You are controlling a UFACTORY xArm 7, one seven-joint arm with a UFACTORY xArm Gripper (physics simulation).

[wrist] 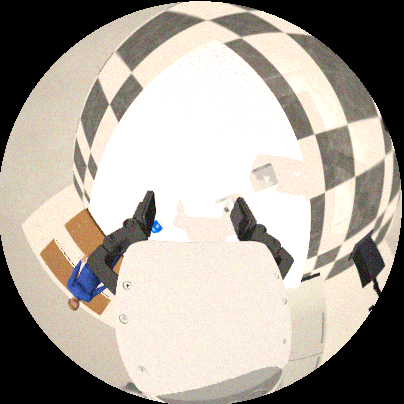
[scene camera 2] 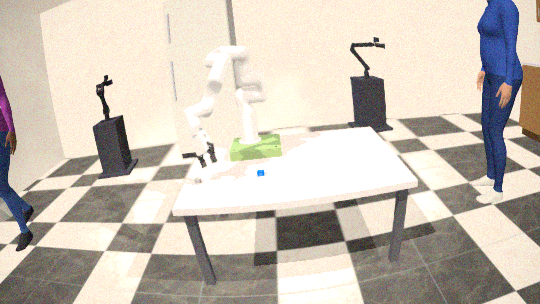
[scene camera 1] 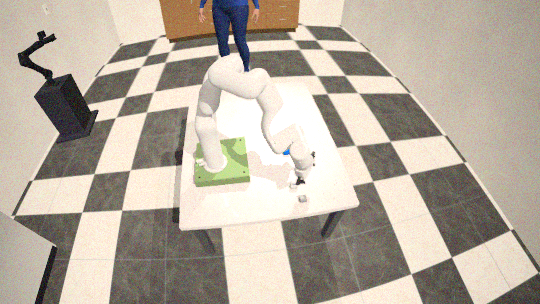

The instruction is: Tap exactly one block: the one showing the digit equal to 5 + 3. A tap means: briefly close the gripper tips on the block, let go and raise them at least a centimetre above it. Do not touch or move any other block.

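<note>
A blue block (scene camera 1: pixel 286 152) (scene camera 2: pixel 260 173) (wrist: pixel 157 226) lies on the white table; in the wrist view it is beside the left finger, partly hidden. A white block (scene camera 1: pixel 293 186) (wrist: pixel 223 205) with a small dark mark lies near the right fingertip in the wrist view. A grey block (scene camera 1: pixel 302 198) (scene camera 2: pixel 197 180) (wrist: pixel 264 176) with a pale mark lies beyond it, towards the table's near right corner in scene camera 1. The digits are too blurred to read. My gripper (scene camera 1: pixel 307 170) (scene camera 2: pixel 209 163) (wrist: pixel 195 203) is open and empty, above the table between the blue and white blocks.
The arm's green base (scene camera 1: pixel 221 177) (scene camera 2: pixel 256 151) stands on the table (scene camera 1: pixel 235 215) (scene camera 2: pixel 345 170). Shadows of the arm lie across the tabletop. A person in blue (scene camera 1: pixel 231 25) (scene camera 2: pixel 500 55) stands behind the table in scene camera 1.
</note>
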